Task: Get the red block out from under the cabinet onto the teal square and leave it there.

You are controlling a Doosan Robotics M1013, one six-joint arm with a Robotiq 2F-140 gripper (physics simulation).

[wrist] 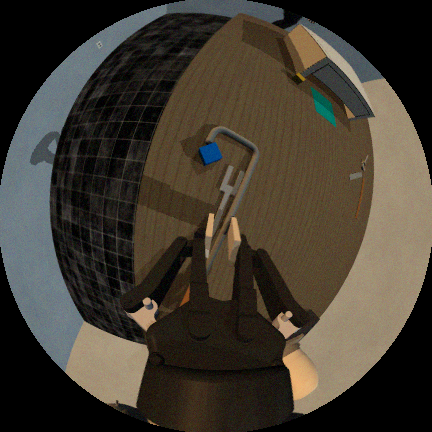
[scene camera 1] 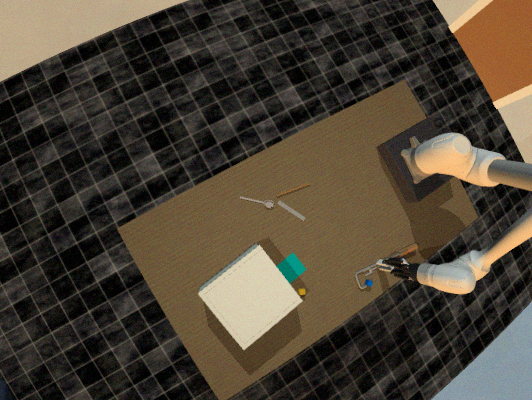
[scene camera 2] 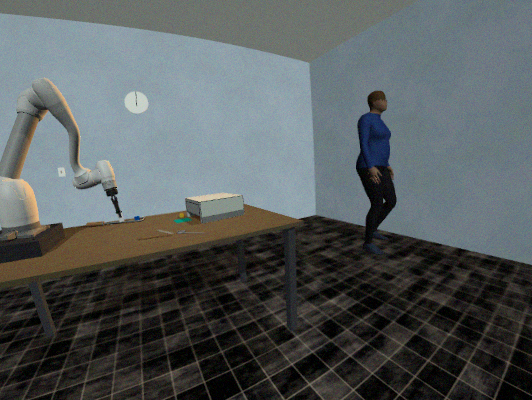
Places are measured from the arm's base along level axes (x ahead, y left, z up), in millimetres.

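Pixels of known places: gripper, fingertip midpoint: (wrist: 220, 223) (scene camera 1: 379, 264) (scene camera 2: 122, 221); arm's base, origin of the base link: (scene camera 1: 420, 161) (scene camera 2: 23, 234).
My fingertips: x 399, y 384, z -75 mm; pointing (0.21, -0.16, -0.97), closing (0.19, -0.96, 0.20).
For each thing: its top centre in the pictures, then the offset to it from my fingertips. "spot": a spot on its surface instead.
- white cabinet, middle of its top: (scene camera 1: 251, 297) (scene camera 2: 212, 196) 634 mm ahead, 169 mm right, 126 mm up
- teal square, surface spot: (wrist: 324, 107) (scene camera 1: 292, 267) (scene camera 2: 181, 220) spot: 409 mm ahead, 179 mm right, 9 mm down
- grey hooked rod, middle of its top: (wrist: 195, 250) (scene camera 1: 391, 266) (scene camera 2: 115, 218) 45 mm back, 29 mm left, 25 mm up
- slim grey forked piece, middle of its top: (wrist: 217, 218) 6 mm ahead, 7 mm left, 1 mm down
- blue block, middle of its top: (wrist: 210, 152) (scene camera 1: 370, 283) (scene camera 2: 136, 216) 93 mm ahead, 55 mm left, 16 mm up
- yellow block, middle of its top: (wrist: 300, 76) (scene camera 1: 302, 292) (scene camera 2: 181, 213) 414 mm ahead, 61 mm right, 16 mm up
- spoon-like tool, middle of its top: (scene camera 1: 257, 200) 440 mm ahead, 521 mm right, 1 mm down
- grey bar, middle of its top: (scene camera 1: 291, 210) 307 mm ahead, 418 mm right, 8 mm down
- brown stick, middle of its top: (wrist: 361, 197) (scene camera 1: 293, 189) 259 mm ahead, 505 mm right, 2 mm down
The red block does not show in any view. The white cabinet (scene camera 1: 250, 297) (scene camera 2: 222, 206) (wrist: 340, 82) stands on the table. The teal square (scene camera 1: 296, 266) (scene camera 2: 183, 220) (wrist: 324, 107) lies flat beside it, partly in its shadow. A grey hooked rod (scene camera 1: 358, 280) (wrist: 245, 186) with an orange-brown handle lies on the table. My gripper (scene camera 1: 382, 265) (scene camera 2: 120, 218) (wrist: 220, 223) is low over the table, shut on the hooked rod along its shaft. A slim grey forked piece (wrist: 228, 189) runs beside the shaft; whether it is also pinched is unclear.
A blue block (scene camera 1: 369, 283) (scene camera 2: 137, 218) (wrist: 210, 153) sits inside the hook's bend. A yellow block (scene camera 1: 302, 292) (scene camera 2: 181, 215) (wrist: 299, 77) is by the cabinet corner. A spoon-like tool (scene camera 1: 255, 201), grey bar (scene camera 1: 291, 211) and brown stick (scene camera 1: 294, 190) lie mid-table. A person (scene camera 2: 376, 140) stands beyond the table.
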